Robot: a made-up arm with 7 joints. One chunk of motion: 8 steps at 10 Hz.
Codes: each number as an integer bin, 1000 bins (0 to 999) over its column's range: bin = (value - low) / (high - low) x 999, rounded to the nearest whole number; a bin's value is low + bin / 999 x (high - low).
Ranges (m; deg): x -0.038..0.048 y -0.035..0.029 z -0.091..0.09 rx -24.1..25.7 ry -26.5..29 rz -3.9..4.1
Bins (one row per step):
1: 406 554 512 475 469 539
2: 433 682 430 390 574 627
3: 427 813 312 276 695 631
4: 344 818 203 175 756 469
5: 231 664 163 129 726 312
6: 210 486 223 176 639 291
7: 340 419 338 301 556 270
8: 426 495 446 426 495 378
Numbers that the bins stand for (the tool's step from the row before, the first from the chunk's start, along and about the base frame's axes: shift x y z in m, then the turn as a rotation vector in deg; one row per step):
1: -0.00305 0.00049 0.00176 -0.421 -0.444 0.416
2: -0.00072 0.00869 -0.01309 -4.659 5.389 1.121
3: -0.00124 0.01708 -0.03447 -10.341 12.111 1.153
4: -0.00839 0.01740 -0.05422 -15.376 15.500 -0.144
5: -0.01811 0.00754 -0.06147 -17.669 13.833 -1.402
6: -0.01992 -0.00386 -0.05060 -15.326 9.000 -1.570
7: -0.00873 -0.00816 -0.02976 -9.095 4.389 -1.738
8: -0.00133 -0.00329 -0.01019 -2.864 1.000 -0.873

